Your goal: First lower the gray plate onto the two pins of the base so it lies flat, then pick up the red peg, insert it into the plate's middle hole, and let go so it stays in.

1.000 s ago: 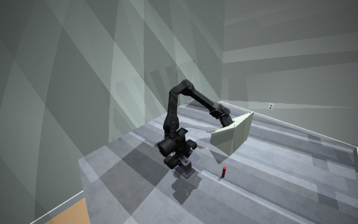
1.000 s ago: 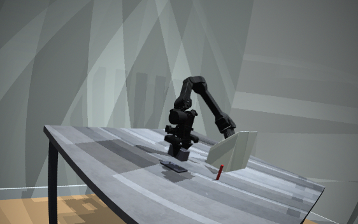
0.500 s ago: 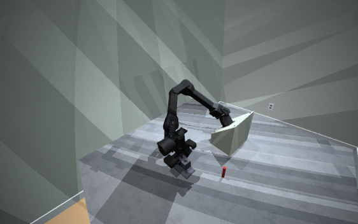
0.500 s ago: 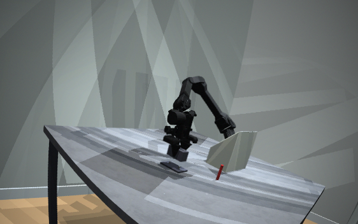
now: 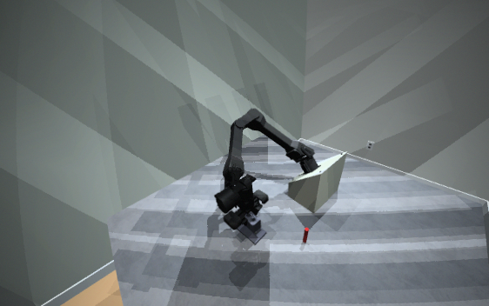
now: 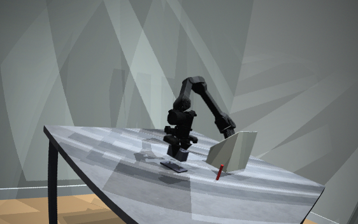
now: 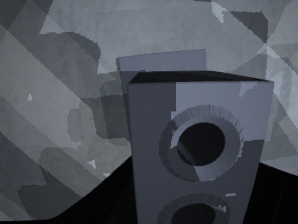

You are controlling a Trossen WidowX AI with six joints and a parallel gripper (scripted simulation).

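Right now the base is 50 mm below my gripper tip. From my gripper tip the other things lie so: gray plate: 30 mm above; then red peg: 140 mm behind, 170 mm to the left, 20 mm below.
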